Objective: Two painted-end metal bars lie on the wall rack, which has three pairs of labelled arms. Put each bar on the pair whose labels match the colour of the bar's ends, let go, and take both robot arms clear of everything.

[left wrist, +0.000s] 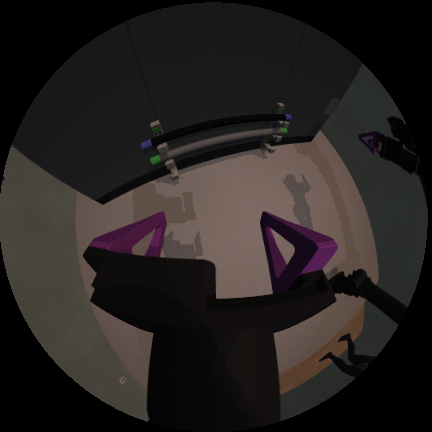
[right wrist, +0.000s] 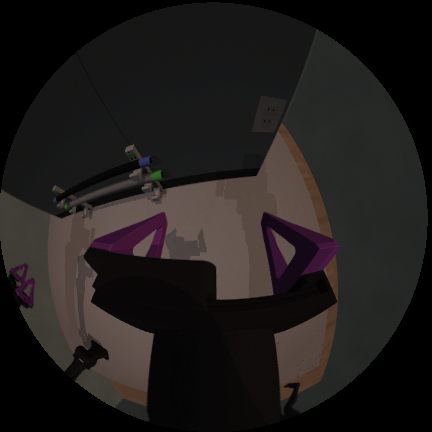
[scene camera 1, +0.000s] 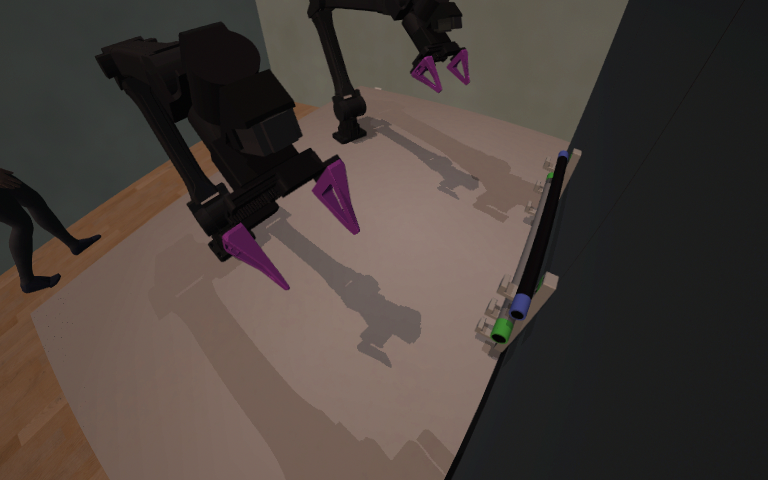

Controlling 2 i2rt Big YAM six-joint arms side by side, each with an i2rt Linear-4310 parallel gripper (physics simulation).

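Frame: origin at the left arm's base, x ahead, y left, z up, level; millimetres.
Seen in the pictures: left gripper, fingertip midpoint: [left wrist: 212, 216] [scene camera 1: 454, 87]; right gripper, fingertip midpoint: [left wrist: 362, 138] [right wrist: 213, 217] [scene camera 1: 324, 259]; left arm's base at its link origin: [right wrist: 100, 349] [scene camera 1: 349, 136]; right arm's base at its link origin: [left wrist: 335, 283].
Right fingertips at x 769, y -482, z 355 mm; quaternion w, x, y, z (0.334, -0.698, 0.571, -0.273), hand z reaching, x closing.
Note:
Offsets run from my right fingertips to a thing's top centre. "pt": to the spot under its first point.
A black bar with blue ends {66 mm ahead, 440 mm left, 123 mm down} [scene camera 1: 540, 237] [left wrist: 215, 123] [right wrist: 100, 176] lies across the wall rack {pt 160 mm ahead, 248 mm left, 89 mm down} [scene camera 1: 550, 281] [left wrist: 155, 125] [right wrist: 131, 151]. A grey bar with green ends {65 mm ahead, 434 mm left, 193 mm down} [scene camera 1: 501, 330] [left wrist: 220, 139] [right wrist: 110, 189] lies on the rack, lower and farther from the wall. Green labels show on the rack's upper parts near the black bar; the other labels are too small or hidden to read. My left gripper [scene camera 1: 454, 87] [left wrist: 212, 216] is open and empty, above the floor and apart from the rack. My right gripper [scene camera 1: 322, 260] [right wrist: 213, 217] is open and empty, also apart from the rack.
The dark wall [scene camera 1: 668, 254] [left wrist: 215, 65] [right wrist: 190, 90] stands behind the rack. A wall outlet {pt 295 mm ahead, 80 mm right, 51 mm down} [right wrist: 269, 114] is to the right of the rack in the right wrist view. A dark figure's legs [scene camera 1: 25, 237] show at the left edge of the scene view.

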